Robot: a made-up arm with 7 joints.
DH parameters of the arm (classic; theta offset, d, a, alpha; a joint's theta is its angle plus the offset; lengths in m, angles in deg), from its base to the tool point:
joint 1: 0 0.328 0 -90
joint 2: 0 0 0 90
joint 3: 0 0.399 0.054 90
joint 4: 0 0 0.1 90
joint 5: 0 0.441 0 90
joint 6: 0 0 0.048 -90
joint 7: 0 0.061 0 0
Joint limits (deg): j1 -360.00..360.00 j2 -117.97..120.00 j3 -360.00..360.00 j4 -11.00..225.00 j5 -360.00..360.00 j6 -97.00..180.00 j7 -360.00..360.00
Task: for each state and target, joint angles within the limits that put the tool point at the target. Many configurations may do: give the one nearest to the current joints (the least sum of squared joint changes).
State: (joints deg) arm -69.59 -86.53 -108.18 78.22 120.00 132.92 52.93
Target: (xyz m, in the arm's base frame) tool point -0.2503 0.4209 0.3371
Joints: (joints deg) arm -124.72 -80.57 -101.90 46.04 111.55 147.66 52.93
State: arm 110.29 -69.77 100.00 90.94 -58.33 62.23 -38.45
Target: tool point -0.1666 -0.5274 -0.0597
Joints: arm 121.74 -89.59 135.39 76.19 -56.55 60.23 -38.45
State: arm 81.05 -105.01 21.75 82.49 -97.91 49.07 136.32
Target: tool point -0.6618 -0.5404 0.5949
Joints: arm 52.37 -95.11 31.17 129.16 -99.68 45.57 136.32
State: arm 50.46 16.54 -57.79 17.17 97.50 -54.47 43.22
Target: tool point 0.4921 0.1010 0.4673
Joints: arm 63.51 15.55 -47.13 53.58 90.56 -52.10 43.22
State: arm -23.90 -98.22 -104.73 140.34 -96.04 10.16 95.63
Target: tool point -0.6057 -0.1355 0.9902
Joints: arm -14.34 -43.69 -86.57 142.78 -95.47 6.66 95.63
